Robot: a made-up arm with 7 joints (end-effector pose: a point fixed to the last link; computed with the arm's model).
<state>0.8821 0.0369 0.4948 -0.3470 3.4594 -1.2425 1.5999</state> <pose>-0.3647 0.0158 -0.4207 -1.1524 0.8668 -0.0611</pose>
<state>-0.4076 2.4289 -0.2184 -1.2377 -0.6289 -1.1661 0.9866</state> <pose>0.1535 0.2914 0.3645 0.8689 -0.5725 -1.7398</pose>
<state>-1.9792 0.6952 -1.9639 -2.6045 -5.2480 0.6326 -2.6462</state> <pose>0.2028 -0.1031 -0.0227 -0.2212 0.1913 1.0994</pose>
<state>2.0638 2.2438 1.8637 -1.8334 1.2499 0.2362 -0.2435</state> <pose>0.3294 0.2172 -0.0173 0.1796 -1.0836 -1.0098</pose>
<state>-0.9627 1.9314 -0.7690 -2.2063 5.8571 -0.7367 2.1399</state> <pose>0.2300 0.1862 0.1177 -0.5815 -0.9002 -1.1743</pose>
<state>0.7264 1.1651 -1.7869 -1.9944 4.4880 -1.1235 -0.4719</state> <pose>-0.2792 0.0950 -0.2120 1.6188 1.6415 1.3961</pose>
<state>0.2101 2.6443 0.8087 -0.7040 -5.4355 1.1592 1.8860</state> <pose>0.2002 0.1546 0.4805 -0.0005 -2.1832 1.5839</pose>
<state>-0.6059 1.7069 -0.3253 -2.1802 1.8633 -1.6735 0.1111</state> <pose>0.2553 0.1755 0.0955 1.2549 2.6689 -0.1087</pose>
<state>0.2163 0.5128 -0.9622 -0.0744 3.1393 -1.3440 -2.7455</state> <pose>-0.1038 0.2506 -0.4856 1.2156 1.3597 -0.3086</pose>
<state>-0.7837 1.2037 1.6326 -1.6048 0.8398 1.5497 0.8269</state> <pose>0.0078 0.4194 0.1196 -1.1216 -1.9822 1.2180</pose>
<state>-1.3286 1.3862 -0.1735 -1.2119 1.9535 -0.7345 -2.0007</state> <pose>0.3049 0.2723 0.2784 1.8010 -2.2198 0.4655</pose>
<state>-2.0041 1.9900 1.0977 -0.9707 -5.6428 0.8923 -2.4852</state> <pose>-0.2389 0.4375 0.1533 2.2565 -1.0344 0.6676</pose>
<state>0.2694 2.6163 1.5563 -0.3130 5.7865 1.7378 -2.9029</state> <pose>0.1118 0.2121 0.5033 0.5452 1.3070 -0.8093</pose>
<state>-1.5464 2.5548 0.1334 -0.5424 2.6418 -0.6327 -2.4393</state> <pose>-0.3285 0.3486 0.2732 -1.8888 1.4481 -2.0163</pose>
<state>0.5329 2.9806 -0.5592 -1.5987 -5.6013 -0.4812 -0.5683</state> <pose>0.3129 0.2448 0.1827 0.8609 0.1437 -2.3871</pose>
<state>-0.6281 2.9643 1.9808 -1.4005 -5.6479 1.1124 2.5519</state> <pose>-0.3515 -0.1120 0.2891 -2.2461 -1.9116 -0.6689</pose>
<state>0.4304 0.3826 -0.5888 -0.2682 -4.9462 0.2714 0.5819</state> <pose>-0.1781 0.1614 -0.5034 0.3006 0.3058 1.4097</pose>
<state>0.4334 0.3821 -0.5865 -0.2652 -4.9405 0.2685 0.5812</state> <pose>-0.1801 0.1614 -0.5027 0.3048 0.3048 1.4177</pose>
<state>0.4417 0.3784 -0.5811 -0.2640 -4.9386 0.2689 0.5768</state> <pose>-0.1845 0.1593 -0.5018 0.3069 0.3127 1.4233</pose>
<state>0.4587 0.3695 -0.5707 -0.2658 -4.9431 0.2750 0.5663</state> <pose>-0.1926 0.1540 -0.5004 0.3055 0.3356 1.4248</pose>
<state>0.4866 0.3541 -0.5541 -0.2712 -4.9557 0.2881 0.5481</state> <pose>-0.2053 0.1444 -0.4981 0.2992 0.3768 1.4211</pose>
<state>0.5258 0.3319 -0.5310 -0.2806 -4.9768 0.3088 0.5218</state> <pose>-0.2225 0.1304 -0.4945 0.2865 0.4364 1.4123</pose>
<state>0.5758 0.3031 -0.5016 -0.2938 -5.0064 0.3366 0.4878</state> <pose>-0.2435 0.1120 -0.4890 0.2664 0.5120 1.3988</pose>
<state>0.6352 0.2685 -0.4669 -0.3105 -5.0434 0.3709 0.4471</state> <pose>-0.2671 0.0896 -0.4811 0.2379 0.6001 1.3820</pose>
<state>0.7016 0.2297 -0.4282 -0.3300 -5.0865 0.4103 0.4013</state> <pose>-0.2917 0.0644 -0.4705 0.2012 0.6952 1.3630</pose>
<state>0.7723 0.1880 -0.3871 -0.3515 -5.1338 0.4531 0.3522</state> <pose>-0.3157 0.0373 -0.4573 0.1569 0.7918 1.3435</pose>
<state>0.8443 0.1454 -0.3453 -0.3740 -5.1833 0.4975 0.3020</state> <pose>-0.3378 0.0096 -0.4422 0.1071 0.8849 1.3248</pose>
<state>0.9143 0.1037 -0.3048 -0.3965 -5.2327 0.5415 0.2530</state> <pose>-0.3570 -0.0171 -0.4261 0.0544 0.9702 1.3081</pose>
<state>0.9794 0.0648 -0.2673 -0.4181 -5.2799 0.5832 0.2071</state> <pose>-0.3726 -0.0417 -0.4100 0.0021 1.0447 1.2934</pose>
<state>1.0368 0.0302 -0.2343 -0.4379 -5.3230 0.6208 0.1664</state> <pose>-0.3846 -0.0632 -0.3952 -0.0468 1.1065 1.2810</pose>
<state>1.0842 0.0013 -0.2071 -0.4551 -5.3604 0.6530 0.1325</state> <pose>-0.3931 -0.0807 -0.3827 -0.0895 1.1551 1.2702</pose>
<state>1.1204 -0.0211 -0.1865 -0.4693 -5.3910 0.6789 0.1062</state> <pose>-0.3988 -0.0941 -0.3731 -0.1242 1.1910 1.2604</pose>
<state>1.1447 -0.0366 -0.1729 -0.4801 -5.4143 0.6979 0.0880</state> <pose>-0.4019 -0.1031 -0.3668 -0.1498 1.2148 1.2508</pose>
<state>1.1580 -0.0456 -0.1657 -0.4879 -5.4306 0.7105 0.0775</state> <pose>-0.4030 -0.1081 -0.3637 -0.1665 1.2282 1.2414</pose>
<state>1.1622 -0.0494 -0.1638 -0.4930 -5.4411 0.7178 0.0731</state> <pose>-0.4027 -0.1101 -0.3631 -0.1761 1.2336 1.2316</pose>
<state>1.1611 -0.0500 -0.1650 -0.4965 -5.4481 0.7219 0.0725</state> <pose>-0.4017 -0.1102 -0.3641 -0.1812 1.2344 1.2219</pose>
